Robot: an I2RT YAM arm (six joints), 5 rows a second.
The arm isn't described. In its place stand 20 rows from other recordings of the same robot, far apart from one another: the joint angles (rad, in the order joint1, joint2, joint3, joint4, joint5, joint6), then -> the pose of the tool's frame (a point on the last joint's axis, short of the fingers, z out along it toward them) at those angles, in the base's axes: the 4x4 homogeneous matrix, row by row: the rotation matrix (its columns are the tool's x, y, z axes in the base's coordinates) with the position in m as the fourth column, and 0 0 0 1 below.
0.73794, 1.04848, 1.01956, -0.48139, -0.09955, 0.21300 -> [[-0.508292, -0.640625, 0.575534, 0.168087], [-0.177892, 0.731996, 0.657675, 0.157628], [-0.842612, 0.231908, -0.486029, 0.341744], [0, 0, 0, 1]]
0.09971, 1.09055, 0.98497, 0.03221, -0.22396, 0.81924 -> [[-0.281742, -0.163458, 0.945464, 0.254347], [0.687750, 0.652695, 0.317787, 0.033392], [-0.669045, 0.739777, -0.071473, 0.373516], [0, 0, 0, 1]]
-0.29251, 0.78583, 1.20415, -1.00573, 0.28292, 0.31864 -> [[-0.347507, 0.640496, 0.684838, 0.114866], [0.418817, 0.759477, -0.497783, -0.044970], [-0.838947, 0.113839, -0.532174, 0.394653], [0, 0, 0, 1]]
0.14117, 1.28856, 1.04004, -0.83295, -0.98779, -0.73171 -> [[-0.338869, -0.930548, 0.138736, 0.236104], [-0.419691, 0.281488, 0.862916, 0.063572], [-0.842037, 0.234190, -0.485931, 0.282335], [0, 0, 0, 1]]
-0.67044, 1.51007, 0.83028, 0.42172, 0.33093, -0.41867 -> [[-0.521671, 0.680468, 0.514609, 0.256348], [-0.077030, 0.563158, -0.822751, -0.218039], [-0.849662, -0.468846, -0.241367, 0.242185], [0, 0, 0, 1]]
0.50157, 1.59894, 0.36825, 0.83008, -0.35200, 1.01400 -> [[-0.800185, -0.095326, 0.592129, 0.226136], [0.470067, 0.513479, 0.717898, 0.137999], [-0.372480, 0.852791, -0.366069, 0.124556], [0, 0, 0, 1]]
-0.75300, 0.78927, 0.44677, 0.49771, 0.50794, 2.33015 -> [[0.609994, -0.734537, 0.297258, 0.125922], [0.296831, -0.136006, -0.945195, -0.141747], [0.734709, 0.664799, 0.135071, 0.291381], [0, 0, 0, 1]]
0.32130, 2.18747, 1.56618, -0.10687, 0.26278, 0.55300 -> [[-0.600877, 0.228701, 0.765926, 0.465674], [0.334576, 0.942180, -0.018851, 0.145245], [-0.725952, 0.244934, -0.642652, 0.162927], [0, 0, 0, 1]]
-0.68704, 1.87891, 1.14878, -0.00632, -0.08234, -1.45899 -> [[-0.639279, -0.450768, 0.623002, 0.313994], [-0.756572, 0.513623, -0.404711, -0.253805], [-0.137557, -0.730068, -0.669386, 0.172835], [0, 0, 0, 1]]
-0.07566, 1.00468, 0.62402, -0.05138, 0.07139, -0.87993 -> [[-0.373936, -0.232586, 0.897817, 0.226759], [-0.742591, 0.655037, -0.139593, -0.019736], [-0.555636, -0.718909, -0.417658, 0.255141], [0, 0, 0, 1]]
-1.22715, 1.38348, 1.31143, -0.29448, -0.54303, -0.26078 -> [[-0.282594, 0.590664, 0.755815, 0.124144], [0.134533, 0.804549, -0.578448, -0.292323], [-0.949759, -0.061784, -0.306824, 0.377648], [0, 0, 0, 1]]
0.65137, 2.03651, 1.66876, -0.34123, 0.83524, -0.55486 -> [[-0.461547, -0.238134, 0.854556, 0.384237], [-0.796380, 0.535624, -0.280867, 0.259739], [-0.390837, -0.810184, -0.436861, 0.253562], [0, 0, 0, 1]]
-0.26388, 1.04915, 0.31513, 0.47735, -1.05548, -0.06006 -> [[-0.203578, -0.697437, 0.687123, 0.200280], [0.024362, 0.697994, 0.715689, -0.022024], [-0.978756, 0.162438, -0.125105, 0.199584], [0, 0, 0, 1]]
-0.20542, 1.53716, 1.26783, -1.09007, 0.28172, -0.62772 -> [[-0.923326, -0.357348, 0.140609, 0.277926], [-0.383881, 0.868616, -0.313276, -0.068018], [-0.010186, -0.343233, -0.939195, 0.264210], [0, 0, 0, 1]]
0.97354, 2.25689, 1.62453, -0.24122, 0.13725, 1.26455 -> [[-0.863868, 0.179025, 0.470832, 0.279870], [0.409315, 0.794271, 0.448992, 0.402842], [-0.293587, 0.580589, -0.759423, 0.137590], [0, 0, 0, 1]]
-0.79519, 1.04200, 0.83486, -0.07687, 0.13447, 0.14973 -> [[-0.075004, 0.817997, 0.570311, 0.167299], [0.287621, 0.565362, -0.773072, -0.177425], [-0.954803, 0.106050, -0.277678, 0.319153], [0, 0, 0, 1]]
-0.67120, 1.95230, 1.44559, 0.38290, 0.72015, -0.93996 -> [[-0.848414, 0.499925, 0.173979, 0.346876], [-0.101367, 0.169148, -0.980364, -0.305474], [-0.519537, -0.849390, -0.092831, 0.279639], [0, 0, 0, 1]]
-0.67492, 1.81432, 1.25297, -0.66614, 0.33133, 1.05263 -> [[0.223423, 0.973671, 0.045251, 0.273241], [0.873354, -0.179357, -0.452863, -0.233506], [-0.432823, 0.140700, -0.890431, 0.188703], [0, 0, 0, 1]]
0.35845, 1.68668, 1.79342, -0.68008, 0.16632, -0.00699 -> [[-0.506444, -0.219286, 0.833923, 0.357352], [-0.197093, 0.970958, 0.135625, 0.127583], [-0.839446, -0.095673, -0.534956, 0.402306], [0, 0, 0, 1]]
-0.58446, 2.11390, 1.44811, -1.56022, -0.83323, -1.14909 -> [[-0.952383, -0.297541, 0.066604, 0.286836], [-0.105630, 0.526888, 0.843345, -0.158167], [-0.286023, 0.796152, -0.533228, 0.157709], [0, 0, 0, 1]]
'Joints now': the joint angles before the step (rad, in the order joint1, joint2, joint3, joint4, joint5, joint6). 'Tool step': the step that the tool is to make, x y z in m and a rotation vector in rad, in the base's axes. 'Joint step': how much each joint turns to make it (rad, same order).
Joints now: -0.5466, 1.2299, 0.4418, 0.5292, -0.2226, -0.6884
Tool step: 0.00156, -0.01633, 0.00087, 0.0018, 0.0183, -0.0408
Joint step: -0.0512, 0.0431, 0.0397, -0.0154, -0.0078, -0.0111
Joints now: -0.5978, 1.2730, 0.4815, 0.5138, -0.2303, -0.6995
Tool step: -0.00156, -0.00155, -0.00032, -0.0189, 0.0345, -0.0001
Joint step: -0.0079, -0.0055, 0.0076, -0.0393, 0.0026, -0.0368
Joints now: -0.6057, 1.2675, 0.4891, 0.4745, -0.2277, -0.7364
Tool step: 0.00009, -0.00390, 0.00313, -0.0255, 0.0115, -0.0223
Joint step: -0.0092, 0.0011, 0.0152, -0.0138, 0.0207, -0.0229
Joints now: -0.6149, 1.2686, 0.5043, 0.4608, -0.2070, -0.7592
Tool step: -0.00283, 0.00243, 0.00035, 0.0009, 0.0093, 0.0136
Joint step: -0.0002, -0.0199, -0.0063, -0.0235, -0.0118, -0.0088
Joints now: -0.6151, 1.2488, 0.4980, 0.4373, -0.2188, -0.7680
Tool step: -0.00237, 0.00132, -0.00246, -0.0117, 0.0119, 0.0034
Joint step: -0.0010, -0.0074, -0.0126, -0.0015, 0.0009, -0.0174
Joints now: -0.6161, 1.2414, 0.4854, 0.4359, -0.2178, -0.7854
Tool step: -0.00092, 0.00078, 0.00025, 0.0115, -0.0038, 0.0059
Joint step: -0.0010, -0.0065, -0.0022, -0.0058, -0.0102, 0.0090
